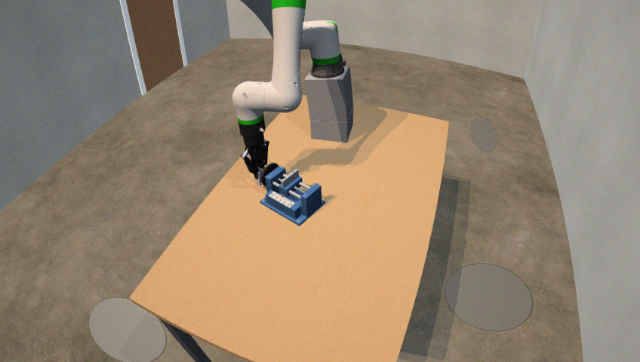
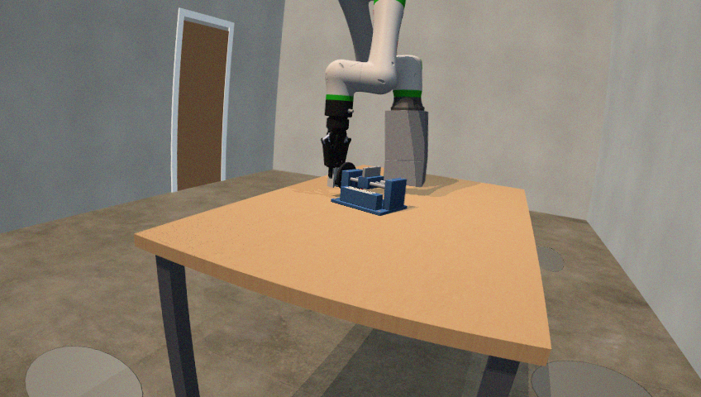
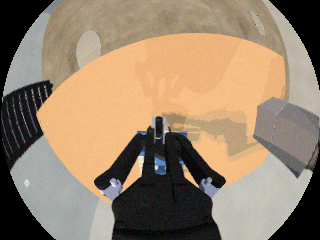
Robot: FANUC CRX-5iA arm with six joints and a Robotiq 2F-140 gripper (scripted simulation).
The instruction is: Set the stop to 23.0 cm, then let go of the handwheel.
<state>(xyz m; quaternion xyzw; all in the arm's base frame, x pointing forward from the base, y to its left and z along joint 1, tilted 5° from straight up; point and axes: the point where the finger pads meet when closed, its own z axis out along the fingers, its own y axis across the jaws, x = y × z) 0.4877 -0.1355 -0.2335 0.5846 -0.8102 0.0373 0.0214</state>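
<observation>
My hand is 3 cm short of the grey stop plate, 14 cm to the right of it and 2 cm below it. From my hand the other things lie so: black handwheel (2 cm to the left, 1 cm below).
</observation>
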